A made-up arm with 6 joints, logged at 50 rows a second.
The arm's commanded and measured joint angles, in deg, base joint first. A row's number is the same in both.
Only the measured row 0 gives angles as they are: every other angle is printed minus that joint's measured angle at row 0.
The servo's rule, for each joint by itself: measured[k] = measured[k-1] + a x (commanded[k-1-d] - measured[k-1]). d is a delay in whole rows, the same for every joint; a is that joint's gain. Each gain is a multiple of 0.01, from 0.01 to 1. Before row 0 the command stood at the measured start. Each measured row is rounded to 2 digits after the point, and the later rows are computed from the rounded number. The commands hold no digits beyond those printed.
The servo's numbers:
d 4
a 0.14 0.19 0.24 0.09 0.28 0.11
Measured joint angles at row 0: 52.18, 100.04, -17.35, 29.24, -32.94, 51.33
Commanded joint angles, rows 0 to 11: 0.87, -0.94, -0.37, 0.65, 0.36, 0.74; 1.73, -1.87, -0.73, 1.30, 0.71, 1.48; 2.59, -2.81, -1.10, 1.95, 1.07, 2.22; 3.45, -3.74, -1.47, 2.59, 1.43, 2.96; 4.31, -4.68, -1.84, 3.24, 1.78, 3.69; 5.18, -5.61, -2.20, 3.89, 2.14, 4.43; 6.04, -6.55, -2.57, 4.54, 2.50, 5.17; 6.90, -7.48, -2.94, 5.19, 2.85, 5.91; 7.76, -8.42, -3.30, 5.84, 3.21, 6.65; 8.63, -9.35, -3.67, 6.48, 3.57, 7.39; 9.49, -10.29, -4.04, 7.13, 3.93, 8.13; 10.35, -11.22, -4.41, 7.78, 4.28, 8.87
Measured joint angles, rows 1 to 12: 0.00, 0.00, 0.00, 0.00, 0.00, 0.00; 0.00, 0.00, 0.00, 0.00, 0.00, 0.00; 0.00, 0.00, 0.00, 0.00, 0.00, 0.00; 0.00, 0.00, 0.00, 0.00, 0.00, 0.00; 0.12, -0.18, -0.09, 0.06, 0.10, 0.08; 0.35, -0.50, -0.24, 0.17, 0.27, 0.23; 0.66, -0.94, -0.45, 0.33, 0.49, 0.45; 1.05, -1.47, -0.69, 0.53, 0.75, 0.73; 1.51, -2.08, -0.97, 0.77, 1.04, 1.06; 2.02, -2.75, -1.27, 1.05, 1.35, 1.43; 2.58, -3.47, -1.58, 1.36, 1.67, 1.84; 3.18, -4.23, -1.91, 1.70, 2.00, 2.29
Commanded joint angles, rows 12 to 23: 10.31, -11.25, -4.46, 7.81, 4.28, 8.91; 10.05, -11.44, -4.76, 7.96, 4.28, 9.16; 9.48, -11.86, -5.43, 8.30, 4.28, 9.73; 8.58, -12.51, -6.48, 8.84, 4.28, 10.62; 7.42, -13.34, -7.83, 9.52, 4.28, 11.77; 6.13, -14.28, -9.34, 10.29, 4.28, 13.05; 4.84, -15.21, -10.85, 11.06, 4.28, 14.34; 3.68, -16.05, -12.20, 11.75, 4.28, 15.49; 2.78, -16.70, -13.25, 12.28, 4.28, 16.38; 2.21, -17.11, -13.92, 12.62, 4.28, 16.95; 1.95, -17.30, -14.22, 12.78, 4.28, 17.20; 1.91, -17.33, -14.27, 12.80, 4.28, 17.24
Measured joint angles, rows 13 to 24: 3.82, -5.03, -2.24, 2.07, 2.34, 2.77; 4.49, -5.85, -2.58, 2.47, 2.68, 3.28; 5.19, -6.69, -2.93, 2.89, 3.03, 3.81; 5.91, -7.55, -3.29, 3.33, 3.38, 4.37; 6.53, -8.25, -3.57, 3.73, 3.63, 4.87; 7.02, -8.86, -3.86, 4.11, 3.81, 5.34; 7.36, -9.43, -4.24, 4.49, 3.94, 5.82; 7.53, -10.02, -4.78, 4.88, 4.04, 6.35; 7.51, -10.65, -5.51, 5.30, 4.11, 6.95; 7.32, -11.34, -6.43, 5.75, 4.16, 7.62; 6.97, -12.08, -7.49, 6.23, 4.19, 8.36; 6.51, -12.83, -8.62, 6.73, 4.22, 9.14
